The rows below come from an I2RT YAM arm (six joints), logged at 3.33 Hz.
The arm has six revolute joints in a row. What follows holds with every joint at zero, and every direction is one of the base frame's.
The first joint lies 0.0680 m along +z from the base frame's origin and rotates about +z.
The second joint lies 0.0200 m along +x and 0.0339 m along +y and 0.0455 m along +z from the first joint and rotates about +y.
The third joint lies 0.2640 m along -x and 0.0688 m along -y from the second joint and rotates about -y.
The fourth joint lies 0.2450 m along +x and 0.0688 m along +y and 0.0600 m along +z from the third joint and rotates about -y.
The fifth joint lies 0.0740 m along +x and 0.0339 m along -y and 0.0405 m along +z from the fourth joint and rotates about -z.
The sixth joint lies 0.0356 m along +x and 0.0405 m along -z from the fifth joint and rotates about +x.
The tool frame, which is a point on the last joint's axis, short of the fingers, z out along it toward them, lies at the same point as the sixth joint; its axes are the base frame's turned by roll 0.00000, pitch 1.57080 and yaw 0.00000 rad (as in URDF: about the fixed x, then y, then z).
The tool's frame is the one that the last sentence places.
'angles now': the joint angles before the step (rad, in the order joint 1, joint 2, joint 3, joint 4, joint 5, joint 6). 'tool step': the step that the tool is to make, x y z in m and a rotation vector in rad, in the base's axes. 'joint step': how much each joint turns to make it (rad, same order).
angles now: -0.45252 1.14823 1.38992 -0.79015 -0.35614 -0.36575
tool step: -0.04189 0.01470 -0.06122 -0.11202 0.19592 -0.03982
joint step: -0.00154 -0.19387 -0.28414 -0.07487 0.14107 -0.13321
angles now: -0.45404 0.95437 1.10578 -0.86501 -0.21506 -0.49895
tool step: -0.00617 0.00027 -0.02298 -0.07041 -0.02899 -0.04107
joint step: -0.00154 -0.07409 -0.13939 0.11968 0.06258 -0.01426
